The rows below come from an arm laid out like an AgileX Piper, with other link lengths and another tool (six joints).
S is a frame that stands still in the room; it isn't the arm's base.
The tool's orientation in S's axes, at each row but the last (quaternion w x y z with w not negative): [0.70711 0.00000 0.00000 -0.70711]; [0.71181 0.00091 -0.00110 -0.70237]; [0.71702 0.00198 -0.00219 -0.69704]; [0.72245 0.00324 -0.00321 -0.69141]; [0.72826 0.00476 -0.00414 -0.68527]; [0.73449 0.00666 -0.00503 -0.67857]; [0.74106 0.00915 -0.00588 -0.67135]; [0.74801 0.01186 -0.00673 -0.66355]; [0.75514 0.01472 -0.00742 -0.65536]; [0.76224 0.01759 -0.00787 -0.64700]
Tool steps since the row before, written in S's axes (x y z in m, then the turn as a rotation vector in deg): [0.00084 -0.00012 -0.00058 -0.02 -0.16 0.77]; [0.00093 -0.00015 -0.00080 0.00 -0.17 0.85]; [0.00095 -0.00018 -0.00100 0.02 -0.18 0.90]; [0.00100 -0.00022 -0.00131 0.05 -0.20 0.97]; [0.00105 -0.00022 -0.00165 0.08 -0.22 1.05]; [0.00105 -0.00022 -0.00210 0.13 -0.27 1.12]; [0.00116 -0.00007 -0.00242 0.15 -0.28 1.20]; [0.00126 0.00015 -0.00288 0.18 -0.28 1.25]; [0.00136 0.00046 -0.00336 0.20 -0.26 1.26]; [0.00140 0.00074 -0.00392 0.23 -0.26 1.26]
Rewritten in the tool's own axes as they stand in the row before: [0.00012 0.00084 -0.00058 0.16 -0.02 0.77]; [0.00016 0.00093 -0.00080 0.17 0.00 0.85]; [0.00021 0.00094 -0.00101 0.18 0.02 0.90]; [0.00026 0.00098 -0.00132 0.20 0.05 0.97]; [0.00028 0.00101 -0.00166 0.22 0.08 1.05]; [0.00031 0.00099 -0.00212 0.28 0.13 1.12]; [0.00019 0.00110 -0.00244 0.29 0.15 1.20]; [0.00002 0.00119 -0.00291 0.29 0.18 1.25]; [-0.00024 0.00130 -0.00341 0.28 0.20 1.26]; [-0.00046 0.00136 -0.00398 0.28 0.23 1.26]
